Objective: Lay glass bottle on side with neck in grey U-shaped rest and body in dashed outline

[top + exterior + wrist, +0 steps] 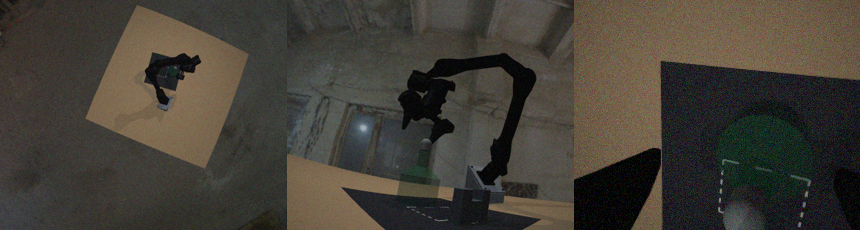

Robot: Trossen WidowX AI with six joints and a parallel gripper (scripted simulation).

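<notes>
My gripper tip is now 7 cm above the green glass bottle, 5 cm to the right of it and 1 cm past it. Round my gripper tip: dark mat: 16 cm below, 13 cm to the left, 1 cm behind.
</notes>
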